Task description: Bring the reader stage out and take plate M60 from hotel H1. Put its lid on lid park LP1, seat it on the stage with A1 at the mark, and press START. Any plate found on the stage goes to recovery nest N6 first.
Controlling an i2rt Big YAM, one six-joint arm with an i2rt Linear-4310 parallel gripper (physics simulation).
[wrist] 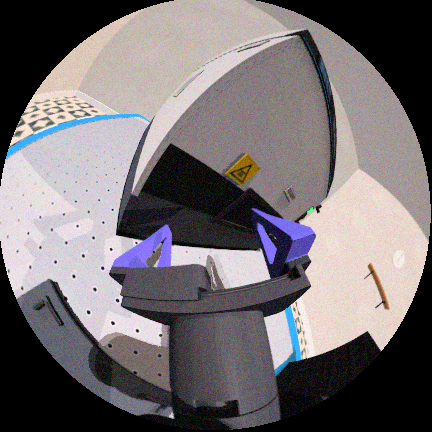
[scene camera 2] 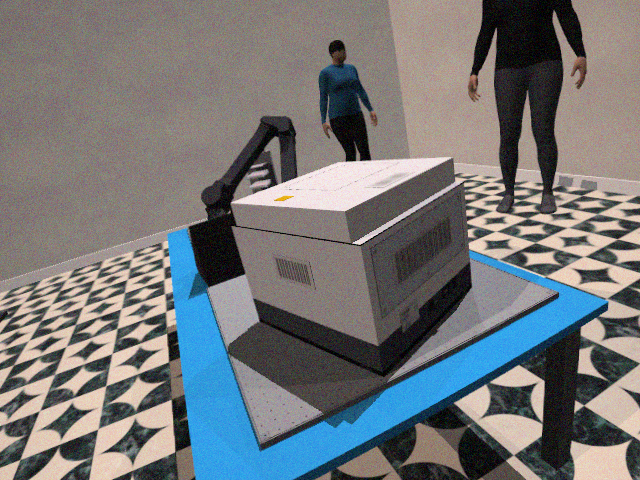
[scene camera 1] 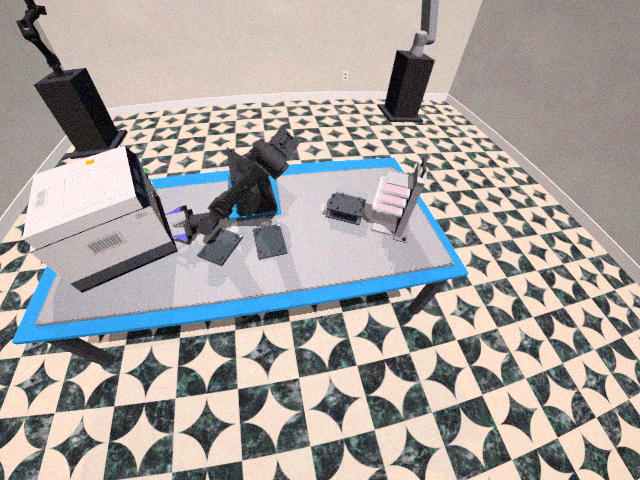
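Pixels of known places: gripper, between the fingertips: (wrist: 208, 221) (scene camera 1: 168, 225); arm's base, origin of its link: (scene camera 2: 224, 231) (scene camera 1: 246, 171).
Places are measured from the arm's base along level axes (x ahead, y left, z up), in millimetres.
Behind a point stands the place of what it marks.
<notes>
The reader, a white box (scene camera 1: 98, 206) {z 186, x 362, y -454 mm} (scene camera 2: 310, 253) {z 97, x 87, y -701 mm} (wrist: 270, 110) {z 56, x 282, y -332 mm} with a dark base, stands at the table's left end in scene camera 1. In the wrist view its front has a black slot (wrist: 185, 175) {z -29, x 293, y -328 mm} and a dark panel (wrist: 245, 207) {z -28, x 205, y -364 mm}; no extended stage shows. My gripper (scene camera 1: 171, 224) {z -59, x 241, y -337 mm} (wrist: 208, 221) {z -59, x 241, y -337 mm} is open and empty, its purple fingers close before the reader's lower front; contact cannot be told. The reader hides it in scene camera 2. A rack (scene camera 1: 408, 211) {z 28, x 384, y 640 mm} at the right holds several pale and pink plates (scene camera 1: 391, 199) {z 33, x 311, y 592 mm}; their labels are unreadable, so M60 cannot be told.
Two flat dark holders (scene camera 1: 220, 246) {z -123, x 332, y -131 mm} (scene camera 1: 270, 241) {z -125, x 334, y 78 mm} lie on the board near the arm; their labels are unreadable. A raised dark fixture (scene camera 1: 347, 201) {z -76, x 188, y 448 mm} stands left of the rack. A green light (wrist: 311, 210) {z 69, x 2, y -445 mm} shows at the reader's front edge. A person (scene camera 2: 341, 98) stands beyond the table.
</notes>
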